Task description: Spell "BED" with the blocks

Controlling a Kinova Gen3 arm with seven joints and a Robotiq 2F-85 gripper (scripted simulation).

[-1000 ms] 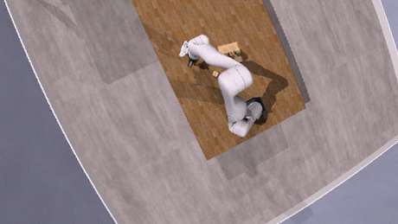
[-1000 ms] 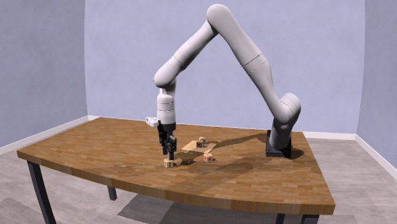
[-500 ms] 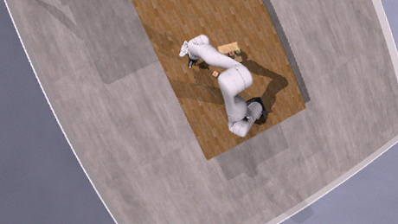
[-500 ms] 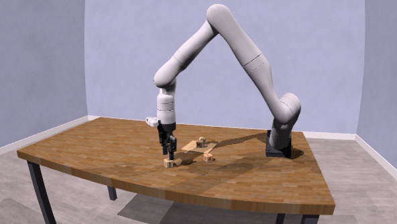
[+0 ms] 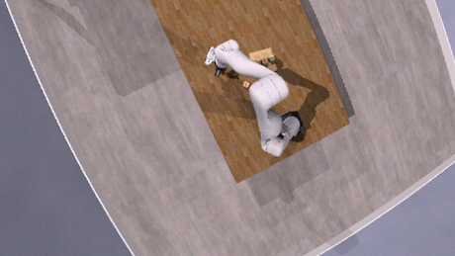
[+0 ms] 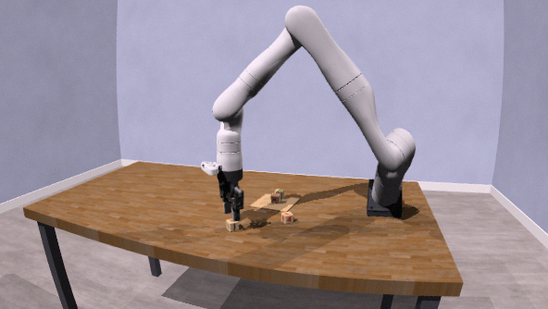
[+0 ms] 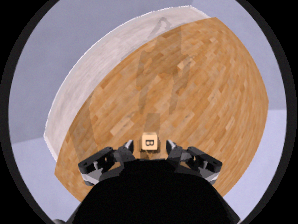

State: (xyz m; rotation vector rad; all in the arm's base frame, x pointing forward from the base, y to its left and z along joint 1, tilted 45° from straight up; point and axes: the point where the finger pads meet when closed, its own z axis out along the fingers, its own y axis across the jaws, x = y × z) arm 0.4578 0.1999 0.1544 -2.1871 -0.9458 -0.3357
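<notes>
Now: the mat 6 cm behind my hand, 26 cm to the right of it and 5 cm below it.
</notes>
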